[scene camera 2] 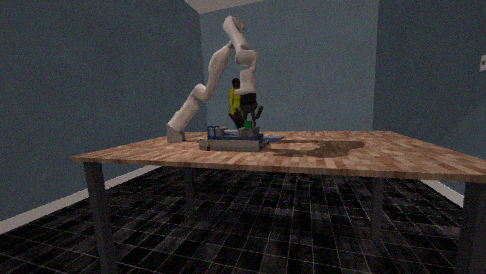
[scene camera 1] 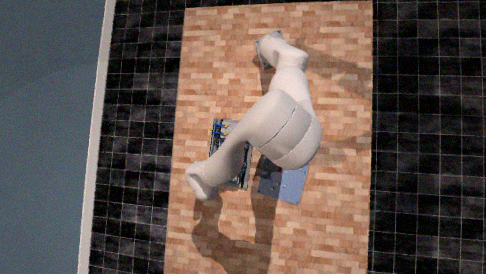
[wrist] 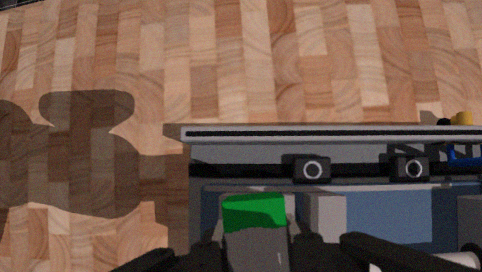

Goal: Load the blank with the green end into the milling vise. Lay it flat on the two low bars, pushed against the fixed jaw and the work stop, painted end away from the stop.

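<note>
My gripper is shut on the blank, a grey block. Its green end points up-frame in the wrist view. The milling vise is beneath the gripper, with a grey base and blue bed. In scene camera 2 the green end shows just above the jaw tops. In the wrist view the movable jaw is right of the blank, with a gap between. The blank and fingers mostly hide the fixed jaw and low bars. The work stop cannot be made out. The arm hides the gripper in scene camera 1.
A blue plate with small pegs and a red piece lies beside the vise. Two black blocks with rings sit on the vise's side rail. Blue and yellow parts stand at one vise end. A person stands behind the table.
</note>
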